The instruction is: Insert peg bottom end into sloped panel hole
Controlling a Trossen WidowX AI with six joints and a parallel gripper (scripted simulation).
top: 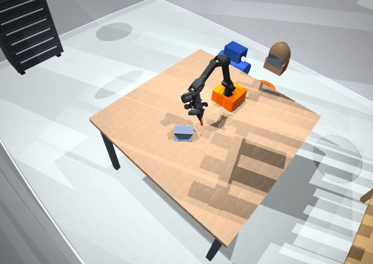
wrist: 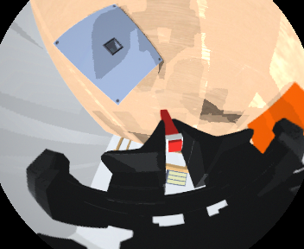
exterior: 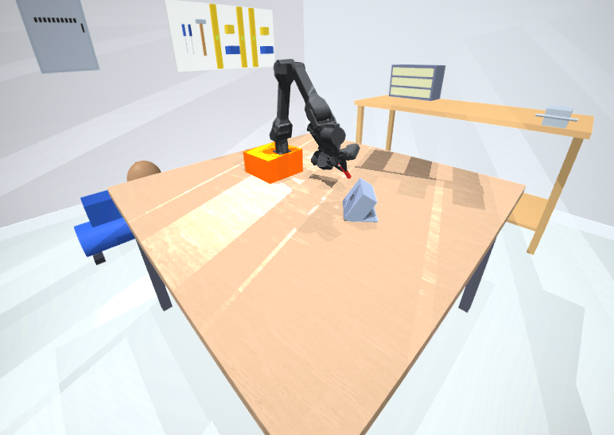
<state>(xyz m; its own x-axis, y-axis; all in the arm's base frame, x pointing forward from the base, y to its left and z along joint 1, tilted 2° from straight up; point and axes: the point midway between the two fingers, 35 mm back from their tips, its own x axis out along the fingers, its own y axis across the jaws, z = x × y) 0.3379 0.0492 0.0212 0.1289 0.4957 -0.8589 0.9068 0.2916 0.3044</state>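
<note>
The grey-blue sloped panel is 120 mm ahead of my gripper tip, 40 mm to the right of it and 70 mm below it. From my gripper tip the other things lie so: red peg: 10 mm to the right, 20 mm above.
</note>
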